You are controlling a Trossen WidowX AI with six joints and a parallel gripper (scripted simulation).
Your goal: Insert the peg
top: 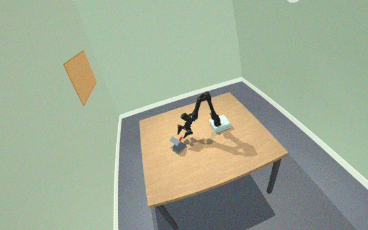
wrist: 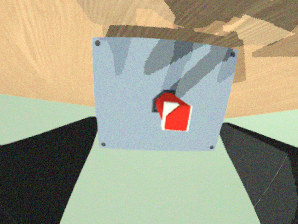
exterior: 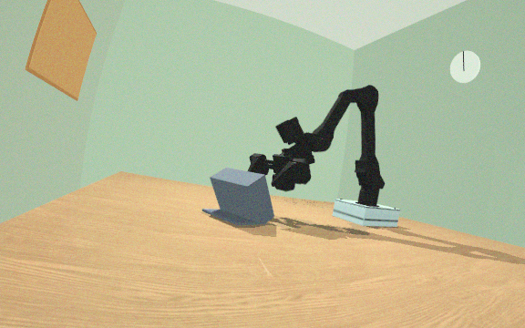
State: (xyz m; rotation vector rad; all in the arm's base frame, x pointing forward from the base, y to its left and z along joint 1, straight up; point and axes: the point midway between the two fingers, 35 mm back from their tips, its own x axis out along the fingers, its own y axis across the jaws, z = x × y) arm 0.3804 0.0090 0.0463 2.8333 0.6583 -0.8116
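Now: gripper tip 10 mm to the right of the red peg and 10 mm above it. Round my gripper tip: sloped panel (40 mm below, 40 mm ahead, 30 mm to the left).
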